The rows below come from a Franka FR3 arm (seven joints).
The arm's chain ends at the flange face. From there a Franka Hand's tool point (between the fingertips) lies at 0.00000 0.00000 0.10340 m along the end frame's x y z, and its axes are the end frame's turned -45 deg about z.
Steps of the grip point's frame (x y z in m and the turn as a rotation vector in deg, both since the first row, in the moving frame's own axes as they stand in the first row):
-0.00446, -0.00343, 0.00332, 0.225, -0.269, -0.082
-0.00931, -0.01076, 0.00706, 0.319, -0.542, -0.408
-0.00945, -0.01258, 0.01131, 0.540, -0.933, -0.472
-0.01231, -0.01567, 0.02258, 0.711, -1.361, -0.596
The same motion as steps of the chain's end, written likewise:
-0.00495, 0.00067, 0.00332, -0.031, -0.349, -0.082
-0.01309, -0.00131, 0.00707, -0.158, -0.609, -0.408
-0.01370, -0.00272, 0.01133, -0.278, -1.042, -0.472
-0.01715, -0.00322, 0.02262, -0.460, -1.465, -0.596

